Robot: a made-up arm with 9 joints. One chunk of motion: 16 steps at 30 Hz.
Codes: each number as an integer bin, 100 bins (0 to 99) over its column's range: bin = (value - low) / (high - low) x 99, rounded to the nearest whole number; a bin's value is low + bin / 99 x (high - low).
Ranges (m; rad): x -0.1..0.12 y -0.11..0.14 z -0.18..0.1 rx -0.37..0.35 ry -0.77..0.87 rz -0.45..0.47
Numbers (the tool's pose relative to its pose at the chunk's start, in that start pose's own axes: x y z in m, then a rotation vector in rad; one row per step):
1: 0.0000 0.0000 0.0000 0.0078 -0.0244 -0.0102
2: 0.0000 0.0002 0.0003 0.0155 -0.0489 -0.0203
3: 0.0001 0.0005 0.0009 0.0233 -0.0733 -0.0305
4: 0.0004 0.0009 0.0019 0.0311 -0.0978 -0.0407
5: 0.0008 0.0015 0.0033 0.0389 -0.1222 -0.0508
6: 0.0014 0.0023 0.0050 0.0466 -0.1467 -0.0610
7: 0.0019 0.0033 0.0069 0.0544 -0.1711 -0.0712
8: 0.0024 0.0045 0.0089 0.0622 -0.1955 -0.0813
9: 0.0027 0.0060 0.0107 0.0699 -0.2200 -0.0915
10: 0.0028 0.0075 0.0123 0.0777 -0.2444 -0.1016
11: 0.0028 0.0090 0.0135 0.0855 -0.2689 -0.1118
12: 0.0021 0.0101 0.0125 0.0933 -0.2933 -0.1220
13: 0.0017 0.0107 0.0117 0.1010 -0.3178 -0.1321
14: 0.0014 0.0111 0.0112 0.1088 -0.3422 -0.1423
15: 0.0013 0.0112 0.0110 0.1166 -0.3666 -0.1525
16: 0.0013 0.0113 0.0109 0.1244 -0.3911 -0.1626
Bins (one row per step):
1: 45 44 64 52 45 47
2: 45 44 64 53 44 46
3: 45 44 64 54 42 45
4: 45 44 64 55 41 44
5: 45 44 65 56 39 43
6: 46 44 65 57 38 42
7: 46 45 66 58 36 41
8: 46 45 67 59 35 40
9: 46 46 67 60 33 39
10: 46 47 68 62 32 37
11: 46 47 68 63 30 36
12: 46 48 68 64 29 35
13: 46 48 68 65 27 34
14: 46 48 68 66 26 33
15: 46 48 68 67 24 32
16: 46 48 67 68 23 31

